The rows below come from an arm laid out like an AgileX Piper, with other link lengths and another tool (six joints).
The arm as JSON. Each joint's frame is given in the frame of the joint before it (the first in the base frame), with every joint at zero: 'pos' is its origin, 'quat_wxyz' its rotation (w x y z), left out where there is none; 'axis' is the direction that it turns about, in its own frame. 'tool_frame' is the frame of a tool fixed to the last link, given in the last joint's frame.
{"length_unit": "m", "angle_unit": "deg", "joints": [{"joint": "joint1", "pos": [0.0, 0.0, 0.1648], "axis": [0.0, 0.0, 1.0]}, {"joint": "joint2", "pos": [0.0, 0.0, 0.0], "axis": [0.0, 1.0, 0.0]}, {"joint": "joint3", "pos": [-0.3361, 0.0, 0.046], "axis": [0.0, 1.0, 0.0]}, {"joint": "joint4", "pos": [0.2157, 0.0, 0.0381], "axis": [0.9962, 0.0, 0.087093]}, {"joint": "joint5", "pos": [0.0, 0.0, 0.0], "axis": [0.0, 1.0, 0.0]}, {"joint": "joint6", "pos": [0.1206, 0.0, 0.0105], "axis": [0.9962, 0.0, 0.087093]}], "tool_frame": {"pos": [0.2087, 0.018, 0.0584], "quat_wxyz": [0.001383, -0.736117, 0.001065, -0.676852]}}
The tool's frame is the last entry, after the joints.
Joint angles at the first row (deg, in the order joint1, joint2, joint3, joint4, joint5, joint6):
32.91 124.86 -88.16 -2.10 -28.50 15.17
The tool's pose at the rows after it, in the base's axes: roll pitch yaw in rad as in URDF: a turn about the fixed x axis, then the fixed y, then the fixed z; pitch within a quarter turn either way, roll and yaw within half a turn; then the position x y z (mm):
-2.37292 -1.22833 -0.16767 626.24 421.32 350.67
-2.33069 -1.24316 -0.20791 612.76 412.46 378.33
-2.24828 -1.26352 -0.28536 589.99 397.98 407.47
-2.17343 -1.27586 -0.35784 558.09 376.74 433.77
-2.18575 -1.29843 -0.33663 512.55 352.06 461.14
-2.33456 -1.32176 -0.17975 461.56 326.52 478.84
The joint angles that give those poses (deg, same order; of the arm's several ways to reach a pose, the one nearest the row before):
32.91 122.39 -88.03 -2.10 -24.93 15.18
32.91 118.42 -85.86 -2.10 -24.30 15.18
32.91 113.09 -80.72 -2.09 -25.97 15.29
32.91 106.08 -73.37 -1.85 -27.75 15.30
32.91 96.54 -65.41 -3.13 -26.80 15.30
32.91 86.01 -58.47 -5.68 -22.46 15.30

